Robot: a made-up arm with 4 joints. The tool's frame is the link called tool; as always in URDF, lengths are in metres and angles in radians.
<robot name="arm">
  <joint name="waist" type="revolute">
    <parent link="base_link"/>
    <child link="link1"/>
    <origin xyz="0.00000 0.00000 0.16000" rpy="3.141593 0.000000 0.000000"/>
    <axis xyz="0 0 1"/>
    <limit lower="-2.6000" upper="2.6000" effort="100" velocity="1.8"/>
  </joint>
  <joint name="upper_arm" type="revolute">
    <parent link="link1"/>
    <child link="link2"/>
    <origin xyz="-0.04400 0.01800 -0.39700" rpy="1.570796 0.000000 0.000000"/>
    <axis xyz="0 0 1"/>
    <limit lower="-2.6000" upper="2.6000" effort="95" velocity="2.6"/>
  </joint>
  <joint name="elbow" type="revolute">
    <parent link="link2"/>
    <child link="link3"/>
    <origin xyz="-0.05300 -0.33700 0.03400" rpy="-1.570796 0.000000 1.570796"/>
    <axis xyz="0 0 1"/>
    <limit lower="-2.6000" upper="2.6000" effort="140" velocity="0.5"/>
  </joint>
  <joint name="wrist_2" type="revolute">
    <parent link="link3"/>
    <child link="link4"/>
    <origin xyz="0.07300 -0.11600 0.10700" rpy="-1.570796 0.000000 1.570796"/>
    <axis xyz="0 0 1"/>
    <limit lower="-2.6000" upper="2.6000" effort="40" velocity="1.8"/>
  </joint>
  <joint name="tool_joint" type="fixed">
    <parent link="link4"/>
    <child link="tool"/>
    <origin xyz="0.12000 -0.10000 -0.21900" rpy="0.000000 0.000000 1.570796"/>
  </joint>
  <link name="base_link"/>
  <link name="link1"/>
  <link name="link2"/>
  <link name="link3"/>
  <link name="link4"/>
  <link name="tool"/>
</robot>
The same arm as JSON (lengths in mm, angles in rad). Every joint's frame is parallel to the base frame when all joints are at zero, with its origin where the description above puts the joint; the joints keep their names.
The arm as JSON. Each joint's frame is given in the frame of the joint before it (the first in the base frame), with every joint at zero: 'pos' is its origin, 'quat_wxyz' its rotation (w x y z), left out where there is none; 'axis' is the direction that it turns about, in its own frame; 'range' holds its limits. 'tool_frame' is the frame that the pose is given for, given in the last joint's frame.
{
  "length_unit": "mm",
  "angle_unit": "rad",
  "joints": [
    {
      "joint": "waist",
      "pos": [
        0.0,
        0.0,
        160.0
      ],
      "axis": [
        0.0,
        0.0,
        -1.0
      ],
      "range": [
        -2.6,
        2.6
      ]
    },
    {
      "joint": "upper_arm",
      "pos": [
        -44.0,
        -18.0,
        397.0
      ],
      "axis": [
        0.0,
        1.0,
        0.0
      ],
      "range": [
        -2.6,
        2.6
      ]
    },
    {
      "joint": "elbow",
      "pos": [
        -53.0,
        34.0,
        337.0
      ],
      "axis": [
        -1.0,
        0.0,
        0.0
      ],
      "range": [
        -2.6,
        2.6
      ]
    },
    {
      "joint": "wrist_2",
      "pos": [
        -107.0,
        116.0,
        -73.0
      ],
      "axis": [
        0.0,
        0.0,
        1.0
      ],
      "range": [
        -2.6,
        2.6
      ]
    }
  ],
  "tool_frame": {
    "pos": [
      -100.0,
      -120.0,
      -219.0
    ],
    "quat_wxyz": [
      1.0,
      0.0,
      0.0,
      0.0
    ]
  }
}

